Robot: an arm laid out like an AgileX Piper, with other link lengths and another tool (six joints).
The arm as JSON. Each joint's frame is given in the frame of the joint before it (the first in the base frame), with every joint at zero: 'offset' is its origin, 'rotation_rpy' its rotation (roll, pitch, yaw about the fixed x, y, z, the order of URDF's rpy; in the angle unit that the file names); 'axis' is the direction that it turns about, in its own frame. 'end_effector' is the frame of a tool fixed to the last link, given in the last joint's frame.
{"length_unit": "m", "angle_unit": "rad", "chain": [
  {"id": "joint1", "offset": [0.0, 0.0, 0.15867], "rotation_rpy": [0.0, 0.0, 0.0], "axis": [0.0, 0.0, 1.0]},
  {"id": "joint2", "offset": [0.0, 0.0, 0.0], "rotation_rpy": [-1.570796, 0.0, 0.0], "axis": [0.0, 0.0, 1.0]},
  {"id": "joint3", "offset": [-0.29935, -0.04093, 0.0], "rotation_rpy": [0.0, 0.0, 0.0], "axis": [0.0, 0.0, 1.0]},
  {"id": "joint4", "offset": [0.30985, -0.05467, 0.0], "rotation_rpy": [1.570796, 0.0, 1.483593], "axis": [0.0, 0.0, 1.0]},
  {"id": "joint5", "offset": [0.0, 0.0, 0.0], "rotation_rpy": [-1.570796, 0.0, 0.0], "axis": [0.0, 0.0, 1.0]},
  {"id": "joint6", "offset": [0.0, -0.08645, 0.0], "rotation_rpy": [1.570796, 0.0, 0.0], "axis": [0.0, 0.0, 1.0]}
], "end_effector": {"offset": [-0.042, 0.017, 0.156], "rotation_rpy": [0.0, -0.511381, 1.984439]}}
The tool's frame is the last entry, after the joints.
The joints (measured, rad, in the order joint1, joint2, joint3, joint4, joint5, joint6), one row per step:
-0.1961 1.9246 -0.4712 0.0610 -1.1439 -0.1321
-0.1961 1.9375 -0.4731 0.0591 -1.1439 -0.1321
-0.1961 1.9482 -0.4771 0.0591 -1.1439 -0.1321
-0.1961 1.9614 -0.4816 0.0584 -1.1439 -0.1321
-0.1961 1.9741 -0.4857 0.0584 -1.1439 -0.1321
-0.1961 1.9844 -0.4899 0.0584 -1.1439 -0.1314
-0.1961 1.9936 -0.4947 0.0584 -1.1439 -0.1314
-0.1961 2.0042 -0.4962 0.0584 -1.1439 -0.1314
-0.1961 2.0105 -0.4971 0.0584 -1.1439 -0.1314
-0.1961 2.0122 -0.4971 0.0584 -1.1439 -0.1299
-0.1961 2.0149 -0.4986 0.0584 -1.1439 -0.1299
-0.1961 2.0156 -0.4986 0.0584 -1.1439 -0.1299
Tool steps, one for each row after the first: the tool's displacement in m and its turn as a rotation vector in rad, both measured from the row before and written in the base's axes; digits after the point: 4 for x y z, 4 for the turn. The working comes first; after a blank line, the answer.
Tool pose at each row, in the base's axes (x y z in m, rotation vector in rad; the steps are taken from these numbers as rounded here):
0.4711 -0.0855 0.1091 1.8573 0.6268 0.6330
0.4711 -0.0851 0.1036 1.8631 0.6353 0.6252
0.4718 -0.0852 0.0998 1.8670 0.6394 0.6199
0.4725 -0.0852 0.0950 1.8719 0.6453 0.6133
0.4729 -0.0853 0.0902 1.8770 0.6504 0.6064
0.4736 -0.0854 0.0866 1.8811 0.6537 0.6018
0.4745 -0.0856 0.0837 1.8837 0.6563 0.5983
0.4742 -0.0855 0.0791 1.8890 0.6618 0.5910
0.4740 -0.0855 0.0764 1.8921 0.6650 0.5866
0.4738 -0.0855 0.0756 1.8943 0.6651 0.5859
0.4741 -0.0856 0.0747 1.8950 0.6659 0.5849
0.4740 -0.0856 0.0744 1.8954 0.6663 0.5843

0.0000 0.0004 -0.0055 0.0017 0.0109 0.0018
0.0007 -0.0001 -0.0038 0.0013 0.0066 0.0001
0.0007 0.0000 -0.0048 0.0016 0.0086 0.0007
0.0004 -0.0001 -0.0048 0.0017 0.0084 0.0000
0.0007 -0.0001 -0.0036 0.0018 0.0058 -0.0001
0.0009 -0.0002 -0.0029 0.0009 0.0043 0.0000
-0.0003 0.0001 -0.0046 0.0018 0.0089 0.0001
-0.0002 0.0000 -0.0027 0.0010 0.0053 0.0000
-0.0002 0.0000 -0.0008 0.0017 0.0013 -0.0004
0.0003 -0.0001 -0.0009 0.0002 0.0012 0.0000
-0.0001 0.0000 -0.0003 0.0001 0.0007 0.0000

